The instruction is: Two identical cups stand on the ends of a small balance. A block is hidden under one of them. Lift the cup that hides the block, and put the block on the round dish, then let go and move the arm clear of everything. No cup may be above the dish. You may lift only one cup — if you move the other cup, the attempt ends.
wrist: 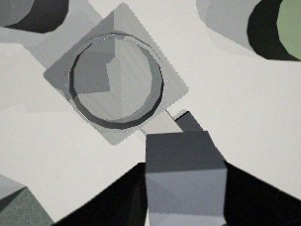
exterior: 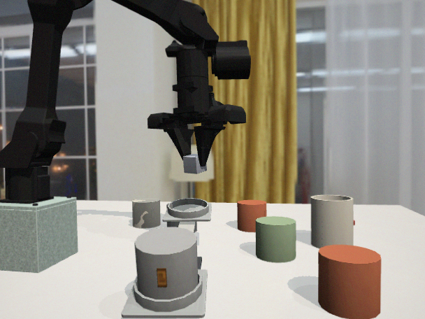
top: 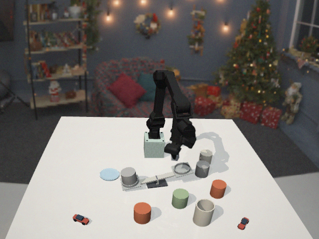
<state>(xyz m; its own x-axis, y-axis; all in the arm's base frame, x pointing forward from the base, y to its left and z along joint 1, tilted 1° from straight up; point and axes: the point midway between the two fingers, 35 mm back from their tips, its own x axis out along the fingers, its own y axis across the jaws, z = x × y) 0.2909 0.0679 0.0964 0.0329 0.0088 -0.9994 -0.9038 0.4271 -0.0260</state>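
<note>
Right now the pale blue round dish is 7 cm behind my gripper tip, 31 cm to the right of it and 16 cm below it. The rest, counted from my gripper tip: pale grey block right at my gripper tip; beige cup 17 cm behind, 20 cm to the left, 13 cm below; green cylinder 16 cm ahead, 2 cm to the left, 13 cm below.
</note>
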